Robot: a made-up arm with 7 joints.
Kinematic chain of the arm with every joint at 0, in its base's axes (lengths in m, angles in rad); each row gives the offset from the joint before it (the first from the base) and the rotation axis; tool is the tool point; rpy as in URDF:
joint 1: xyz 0 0 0.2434 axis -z
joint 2: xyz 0 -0.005 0.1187 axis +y
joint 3: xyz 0 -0.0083 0.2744 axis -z
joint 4: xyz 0 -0.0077 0.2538 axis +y
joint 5: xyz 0 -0.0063 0.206 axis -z
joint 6: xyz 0 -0.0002 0.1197 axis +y
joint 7: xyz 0 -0.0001 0.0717 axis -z
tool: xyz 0 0 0 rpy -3.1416 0 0
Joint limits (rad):
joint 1: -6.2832..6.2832
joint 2: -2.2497..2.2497
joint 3: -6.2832..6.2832
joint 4: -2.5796..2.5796
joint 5: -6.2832..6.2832
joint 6: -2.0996..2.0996
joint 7: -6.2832..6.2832
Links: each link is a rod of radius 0.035 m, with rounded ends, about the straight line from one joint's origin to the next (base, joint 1, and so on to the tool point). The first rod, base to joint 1, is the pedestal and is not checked.
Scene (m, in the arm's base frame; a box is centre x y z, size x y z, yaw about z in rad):
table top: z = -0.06
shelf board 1: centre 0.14 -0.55 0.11 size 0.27 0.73 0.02 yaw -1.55
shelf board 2: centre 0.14 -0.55 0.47 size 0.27 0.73 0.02 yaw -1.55
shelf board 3: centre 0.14 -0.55 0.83 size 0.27 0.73 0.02 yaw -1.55
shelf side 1: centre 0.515 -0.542 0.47 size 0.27 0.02 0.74 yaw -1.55
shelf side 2: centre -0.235 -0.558 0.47 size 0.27 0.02 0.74 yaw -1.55
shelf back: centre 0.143 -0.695 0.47 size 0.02 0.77 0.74 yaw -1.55
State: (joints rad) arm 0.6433 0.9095 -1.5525 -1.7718 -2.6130 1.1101 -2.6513
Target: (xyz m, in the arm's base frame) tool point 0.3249 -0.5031 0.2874
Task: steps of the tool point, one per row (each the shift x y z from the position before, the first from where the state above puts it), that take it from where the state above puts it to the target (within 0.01 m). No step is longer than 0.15 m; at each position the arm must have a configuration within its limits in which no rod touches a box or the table.
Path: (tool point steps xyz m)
1: -0.0048 0.1013 0.0083
2: 0.0006 0.1004 -0.0083
3: 0.0863 -0.0448 -0.0597
4: 0.0856 -0.0152 -0.0805
5: 0.0726 0.0152 -0.0964
6: 0.0489 0.0421 -0.1050
7: 0.0125 -0.1208 -0.0056
8: -0.0075 -0.1180 0.0056

